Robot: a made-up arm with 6 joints. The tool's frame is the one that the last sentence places.
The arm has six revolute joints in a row. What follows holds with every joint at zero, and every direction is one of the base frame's. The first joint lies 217.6 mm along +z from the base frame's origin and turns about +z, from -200 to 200 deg. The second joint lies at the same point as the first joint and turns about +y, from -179.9 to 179.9 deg. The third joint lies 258.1 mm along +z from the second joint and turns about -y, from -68 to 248 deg. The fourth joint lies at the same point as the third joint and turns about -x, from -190 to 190 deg. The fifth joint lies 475 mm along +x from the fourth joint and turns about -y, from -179.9 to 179.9 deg. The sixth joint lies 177 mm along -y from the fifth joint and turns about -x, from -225 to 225 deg. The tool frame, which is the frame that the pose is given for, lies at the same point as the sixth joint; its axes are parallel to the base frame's.
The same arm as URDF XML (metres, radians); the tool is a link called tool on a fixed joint. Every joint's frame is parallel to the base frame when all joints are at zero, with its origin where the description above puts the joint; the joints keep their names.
<robot name="arm">
  <joint name="joint 1" type="revolute">
    <parent link="base_link"/>
    <child link="link1"/>
    <origin xyz="0 0 0.2176" rpy="0 0 0"/>
    <axis xyz="0 0 1"/>
    <limit lower="-3.4907" upper="3.4907"/>
  </joint>
  <joint name="joint 2" type="revolute">
    <parent link="link1"/>
    <child link="link2"/>
    <origin xyz="0 0 0" rpy="0 0 0"/>
    <axis xyz="0 1 0"/>
    <limit lower="-3.1398" upper="3.1398"/>
  </joint>
  <joint name="joint 3" type="revolute">
    <parent link="link2"/>
    <child link="link3"/>
    <origin xyz="0 0 0.2581" rpy="0 0 0"/>
    <axis xyz="0 -1 0"/>
    <limit lower="-1.1868" upper="4.3284"/>
  </joint>
  <joint name="joint 4" type="revolute">
    <parent link="link3"/>
    <child link="link4"/>
    <origin xyz="0 0 0" rpy="0 0 0"/>
    <axis xyz="-1 0 0"/>
    <limit lower="-3.3161" upper="3.3161"/>
  </joint>
  <joint name="joint 5" type="revolute">
    <parent link="link4"/>
    <child link="link5"/>
    <origin xyz="0.475 0 0" rpy="0 0 0"/>
    <axis xyz="0 -1 0"/>
    <limit lower="-3.1398" upper="3.1398"/>
  </joint>
  <joint name="joint 6" type="revolute">
    <parent link="link5"/>
    <child link="link6"/>
    <origin xyz="0 -0.177 0" rpy="0 0 0"/>
    <axis xyz="-1 0 0"/>
    <limit lower="-3.927" upper="3.927"/>
  </joint>
  <joint name="tool_fixed" type="fixed">
    <parent link="link6"/>
    <child link="tool"/>
    <origin xyz="0 0 0" rpy="0 0 0"/>
  </joint>
  <link name="base_link"/>
  <link name="link1"/>
  <link name="link2"/>
  <link name="link3"/>
  <link name="link4"/>
  <link name="link5"/>
  <link name="link6"/>
  <link name="tool"/>
</robot>

